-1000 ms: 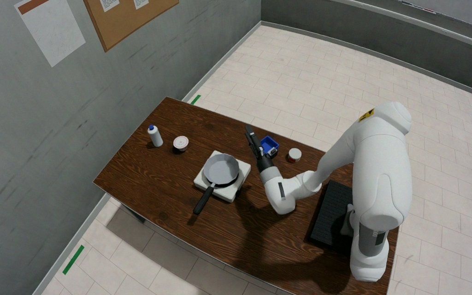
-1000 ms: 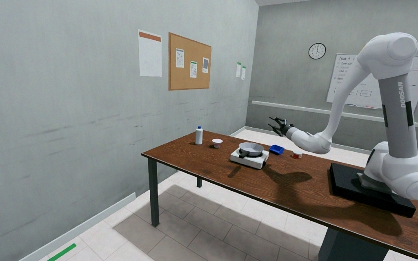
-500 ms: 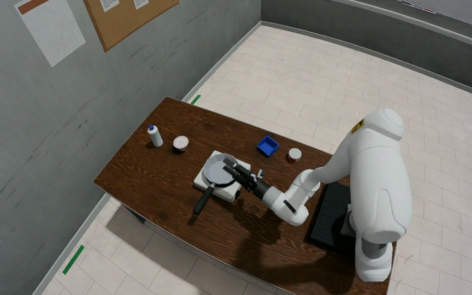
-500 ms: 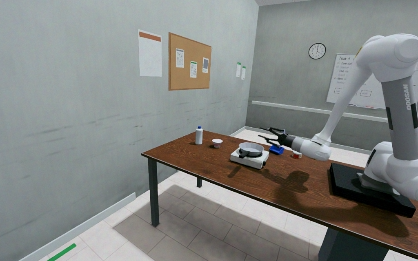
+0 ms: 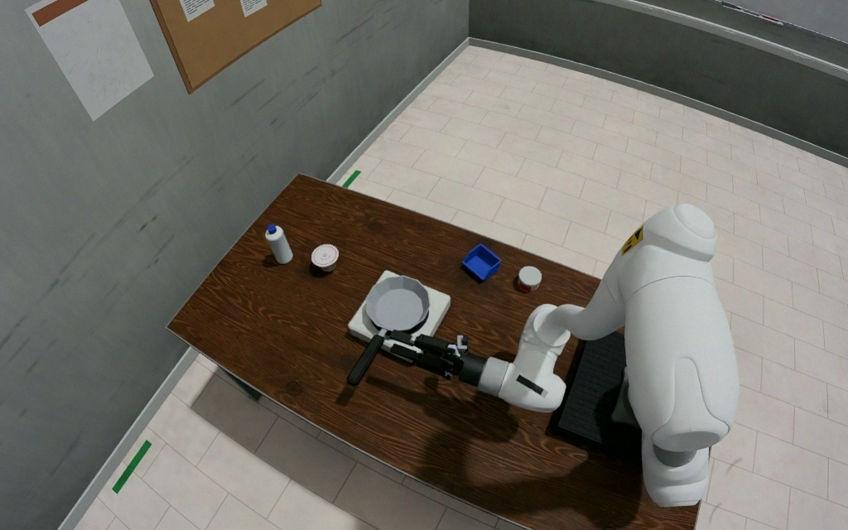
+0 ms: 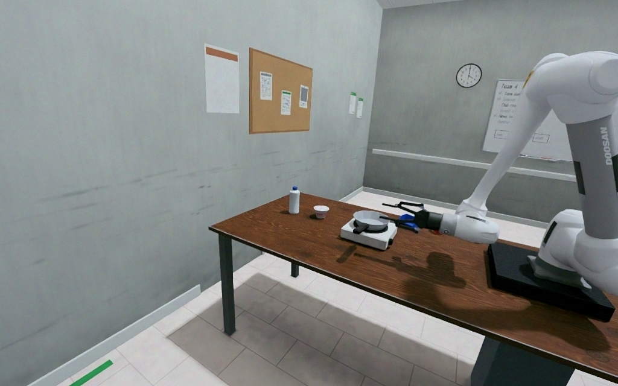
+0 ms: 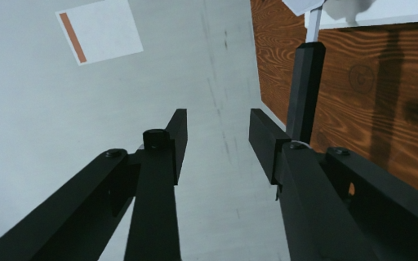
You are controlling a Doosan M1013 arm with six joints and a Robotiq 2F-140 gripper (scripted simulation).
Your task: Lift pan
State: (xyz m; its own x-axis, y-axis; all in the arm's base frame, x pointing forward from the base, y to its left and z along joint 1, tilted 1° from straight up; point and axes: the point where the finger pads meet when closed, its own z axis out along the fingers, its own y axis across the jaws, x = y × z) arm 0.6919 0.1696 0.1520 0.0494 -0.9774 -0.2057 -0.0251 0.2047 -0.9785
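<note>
My hand is 110 mm short of the grey pan, 100 mm to the left of it and 120 mm above it. Round my hand: blue bin 50 mm behind, 470 mm to the right, 200 mm below; hot plate 90 mm ahead, 160 mm to the right, 190 mm below; white cup 450 mm ahead, 250 mm to the right, 190 mm below.
</note>
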